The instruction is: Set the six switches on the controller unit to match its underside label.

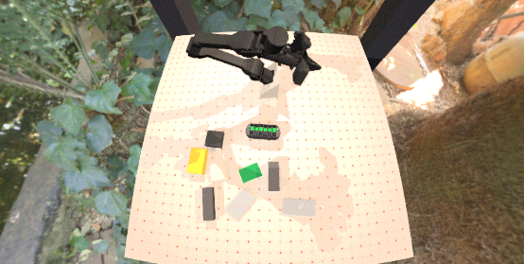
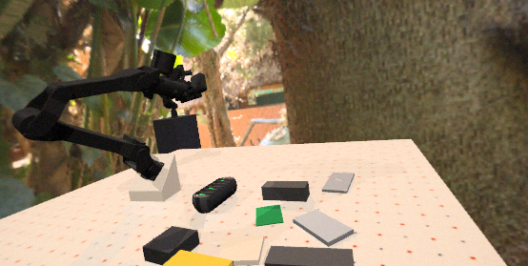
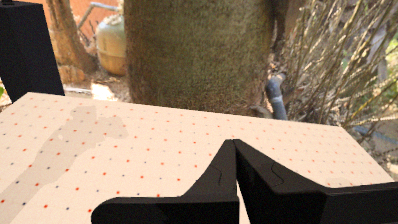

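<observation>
Right now my gripper tip is 35 cm short of the dark block, 11 cm to the left of it and 29 cm above it. The rest, counted from my gripper tip: yellow block (33 cm ahead, 46 cm to the right, 30 cm below); cream tile (36 cm ahead, 36 cm to the right, 31 cm below); green tile (34 cm ahead, 22 cm to the right, 31 cm below).
</observation>
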